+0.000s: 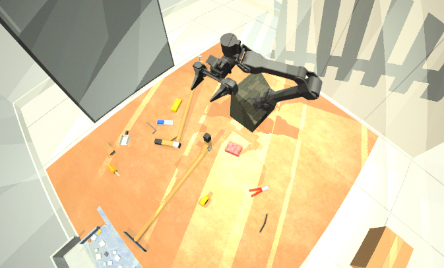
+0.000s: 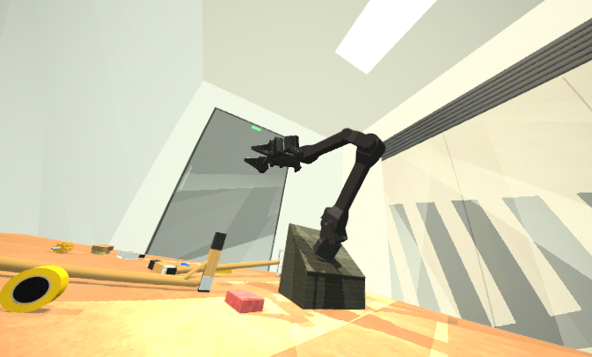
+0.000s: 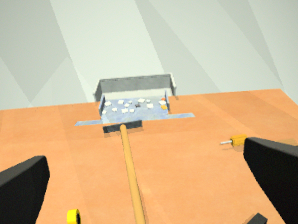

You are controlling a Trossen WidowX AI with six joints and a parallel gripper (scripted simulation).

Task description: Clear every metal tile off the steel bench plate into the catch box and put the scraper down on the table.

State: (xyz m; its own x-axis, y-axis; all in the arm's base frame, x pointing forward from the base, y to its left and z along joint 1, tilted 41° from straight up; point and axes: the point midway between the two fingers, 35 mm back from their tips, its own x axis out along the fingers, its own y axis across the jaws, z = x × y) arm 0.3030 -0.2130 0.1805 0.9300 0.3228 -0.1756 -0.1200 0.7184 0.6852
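My gripper tip is now 28 cm short of the long scraper, 7 cm to the right of it and 36 cm above it. The rest, counted from my gripper tip: red clip: 3 cm behind, 35 cm to the left, 42 cm below; red block: 9 cm behind, 10 cm to the left, 41 cm below; yellow tape roll: 20 cm ahead, 20 cm to the left, 40 cm below.
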